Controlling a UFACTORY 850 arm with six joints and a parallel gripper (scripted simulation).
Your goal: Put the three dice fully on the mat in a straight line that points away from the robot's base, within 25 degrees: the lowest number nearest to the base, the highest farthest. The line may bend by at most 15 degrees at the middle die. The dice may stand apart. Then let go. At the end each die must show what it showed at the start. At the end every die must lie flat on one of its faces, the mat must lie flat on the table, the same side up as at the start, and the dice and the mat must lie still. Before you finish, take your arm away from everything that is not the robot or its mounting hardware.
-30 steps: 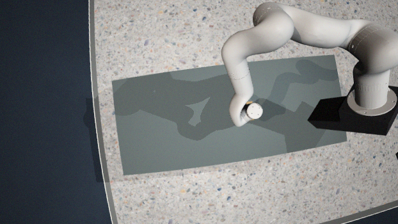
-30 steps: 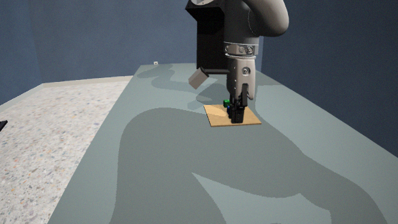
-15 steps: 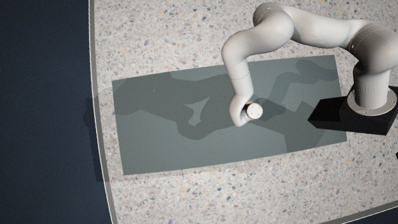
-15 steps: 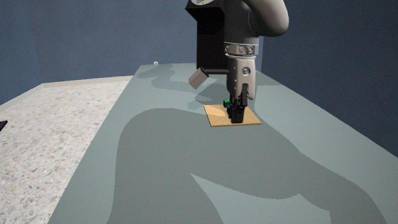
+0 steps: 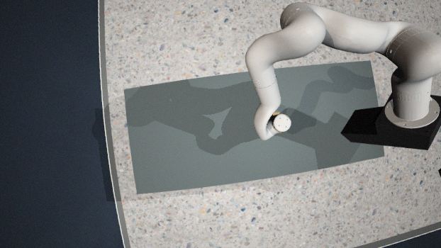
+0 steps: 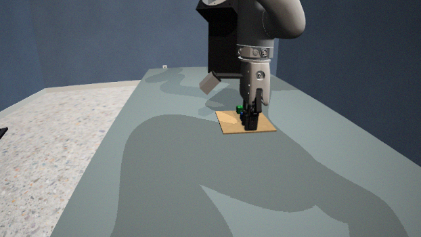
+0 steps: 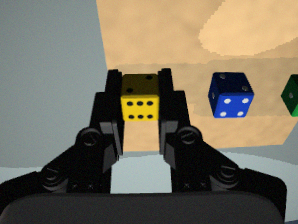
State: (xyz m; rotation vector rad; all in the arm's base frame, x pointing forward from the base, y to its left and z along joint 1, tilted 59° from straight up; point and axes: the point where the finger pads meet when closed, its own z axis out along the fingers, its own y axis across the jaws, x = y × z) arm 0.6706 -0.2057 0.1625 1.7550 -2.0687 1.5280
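Now: hand 10 mm above the yellow die. From my hand the other things lie so: blue die (50 mm behind, 20 mm to the left, 10 mm below); then tan mat (50 mm behind, 20 mm to the left, 20 mm below); then green die (90 mm behind, 40 mm to the left, 10 mm below).
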